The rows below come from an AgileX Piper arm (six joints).
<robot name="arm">
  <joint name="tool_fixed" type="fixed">
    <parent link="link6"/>
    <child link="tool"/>
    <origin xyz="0 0 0" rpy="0 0 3.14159"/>
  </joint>
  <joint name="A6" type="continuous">
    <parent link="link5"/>
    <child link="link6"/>
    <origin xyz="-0.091 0 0" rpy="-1.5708 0 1.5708"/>
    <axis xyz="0 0 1"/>
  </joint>
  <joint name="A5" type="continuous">
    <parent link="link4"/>
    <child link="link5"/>
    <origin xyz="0 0 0" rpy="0 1.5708 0"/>
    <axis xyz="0 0 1"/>
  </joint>
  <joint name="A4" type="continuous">
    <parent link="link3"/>
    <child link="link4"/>
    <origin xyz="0.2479 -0.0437 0" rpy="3.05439 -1.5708 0"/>
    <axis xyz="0 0 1"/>
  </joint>
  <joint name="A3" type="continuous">
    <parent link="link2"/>
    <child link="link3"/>
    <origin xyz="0.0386 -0.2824 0" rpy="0 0 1.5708"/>
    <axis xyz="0 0 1"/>
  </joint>
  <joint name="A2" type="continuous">
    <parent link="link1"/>
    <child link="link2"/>
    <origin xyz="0 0 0" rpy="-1.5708 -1.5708 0"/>
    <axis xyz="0 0 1"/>
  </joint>
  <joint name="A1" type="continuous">
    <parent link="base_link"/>
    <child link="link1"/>
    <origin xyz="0 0 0.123" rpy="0 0 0"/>
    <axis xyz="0 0 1"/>
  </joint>
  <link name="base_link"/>
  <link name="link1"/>
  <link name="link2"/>
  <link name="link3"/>
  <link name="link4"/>
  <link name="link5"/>
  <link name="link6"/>
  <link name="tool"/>
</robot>
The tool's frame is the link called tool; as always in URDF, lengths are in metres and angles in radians. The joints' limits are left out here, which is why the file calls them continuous.
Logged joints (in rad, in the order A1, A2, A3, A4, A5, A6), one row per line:
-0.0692 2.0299 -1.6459 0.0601 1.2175 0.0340
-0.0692 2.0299 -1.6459 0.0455 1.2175 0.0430
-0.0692 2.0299 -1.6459 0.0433 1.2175 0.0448
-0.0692 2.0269 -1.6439 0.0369 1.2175 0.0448
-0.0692 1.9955 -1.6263 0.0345 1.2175 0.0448
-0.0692 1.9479 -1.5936 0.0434 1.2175 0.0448
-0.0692 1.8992 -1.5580 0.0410 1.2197 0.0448
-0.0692 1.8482 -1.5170 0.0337 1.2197 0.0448
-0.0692 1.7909 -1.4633 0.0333 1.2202 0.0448
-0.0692 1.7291 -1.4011 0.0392 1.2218 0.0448
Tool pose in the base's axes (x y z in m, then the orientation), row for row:
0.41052 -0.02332 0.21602 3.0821 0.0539 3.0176
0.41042 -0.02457 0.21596 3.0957 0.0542 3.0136
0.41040 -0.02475 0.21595 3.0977 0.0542 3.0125
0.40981 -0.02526 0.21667 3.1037 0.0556 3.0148
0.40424 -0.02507 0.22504 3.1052 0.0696 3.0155
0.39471 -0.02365 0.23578 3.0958 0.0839 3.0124
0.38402 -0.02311 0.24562 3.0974 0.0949 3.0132
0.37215 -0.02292 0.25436 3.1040 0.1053 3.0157
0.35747 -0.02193 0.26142 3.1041 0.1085 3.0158
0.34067 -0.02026 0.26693 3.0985 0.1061 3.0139
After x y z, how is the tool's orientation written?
As angles about the fixed x, y, z axes (roll, pitch, yaw), in radians.
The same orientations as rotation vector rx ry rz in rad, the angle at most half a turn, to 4 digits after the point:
0.1885 3.0772 0.0864
0.1953 3.0777 0.0653
0.1971 3.0778 0.0622
0.1937 3.0772 0.0529
0.1914 3.0635 0.0490
0.1942 3.0481 0.0615
0.1921 3.0375 0.0579
0.1878 3.0280 0.0469
0.1874 3.0248 0.0464
0.1900 3.0265 0.0549

